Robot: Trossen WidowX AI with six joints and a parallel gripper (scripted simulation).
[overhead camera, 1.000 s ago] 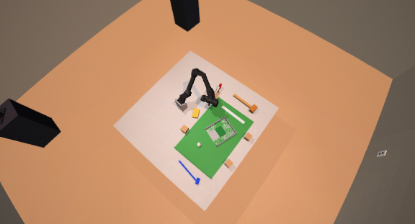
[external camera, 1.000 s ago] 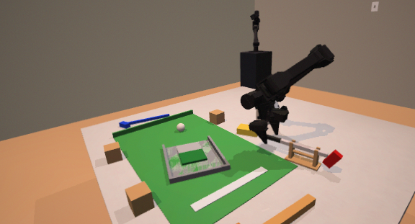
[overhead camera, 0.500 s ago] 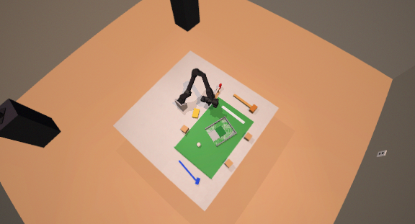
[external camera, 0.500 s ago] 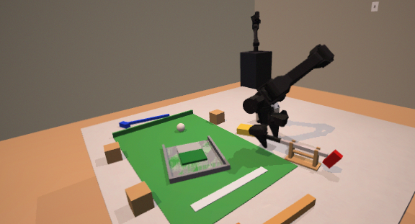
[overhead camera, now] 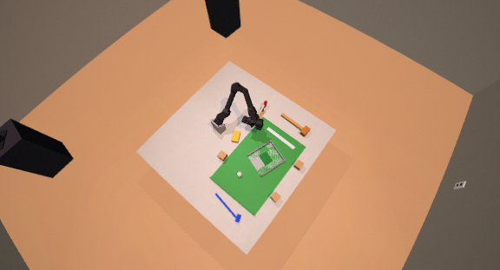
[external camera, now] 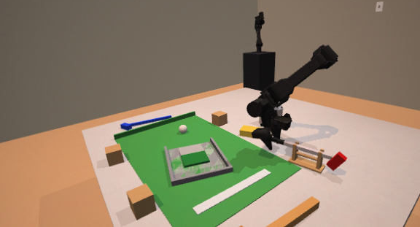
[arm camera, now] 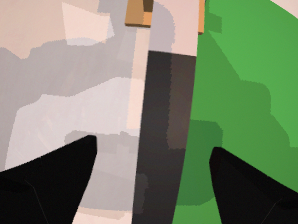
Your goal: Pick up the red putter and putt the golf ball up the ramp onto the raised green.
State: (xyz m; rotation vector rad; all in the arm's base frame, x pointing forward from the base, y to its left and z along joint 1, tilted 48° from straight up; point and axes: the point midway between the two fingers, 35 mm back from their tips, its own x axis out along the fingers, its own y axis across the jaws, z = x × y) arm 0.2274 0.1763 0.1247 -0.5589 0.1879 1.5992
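The yellow block lies 50 mm behind my gripper tip, 180 mm to the right of it and 20 mm below it. Round my gripper tip: white strip: 260 mm ahead, 70 mm to the left, 30 mm below; blue putter: 320 mm ahead, 670 mm to the right, 20 mm below; white golf ball: 200 mm ahead, 410 mm to the right, 10 mm below.
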